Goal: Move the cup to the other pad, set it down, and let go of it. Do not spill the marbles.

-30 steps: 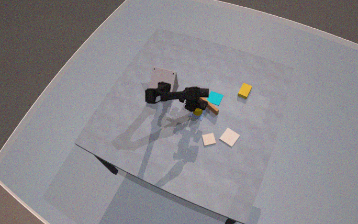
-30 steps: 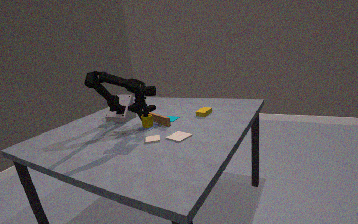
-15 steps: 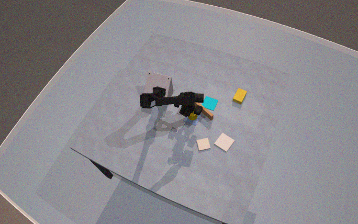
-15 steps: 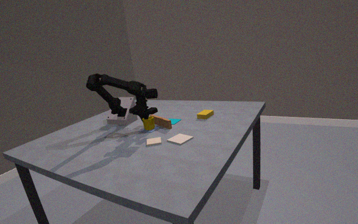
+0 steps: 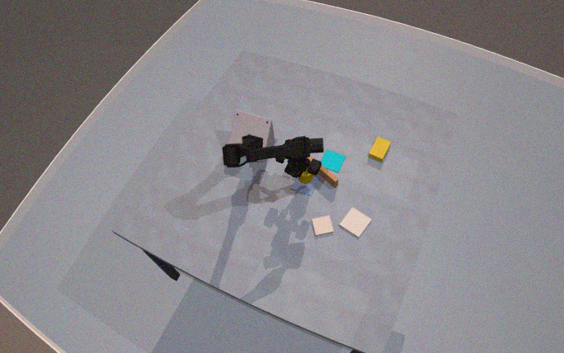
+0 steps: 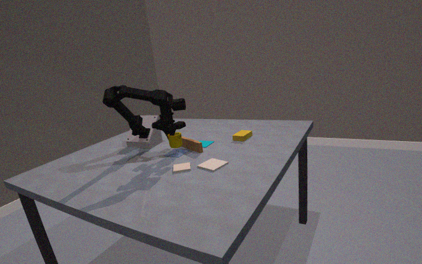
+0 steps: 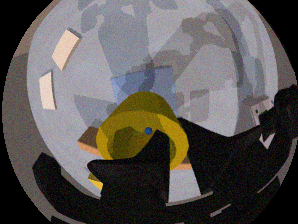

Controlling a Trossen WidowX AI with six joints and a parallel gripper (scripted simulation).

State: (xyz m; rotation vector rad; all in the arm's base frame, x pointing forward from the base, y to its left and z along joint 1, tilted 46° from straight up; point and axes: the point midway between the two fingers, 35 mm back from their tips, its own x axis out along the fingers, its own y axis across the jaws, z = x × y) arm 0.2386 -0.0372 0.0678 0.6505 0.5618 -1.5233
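Right now my gripper tip is 150 mm to the right of the teal pad, 110 mm short of it and 80 mm above it. Also, from my gripper tip: blue marble: 30 mm ahead, 20 mm to the left, 20 mm below; then yellow cup: 20 mm ahead; then pale blue pad: 80 mm below, 30 mm ahead, 10 mm to the right.
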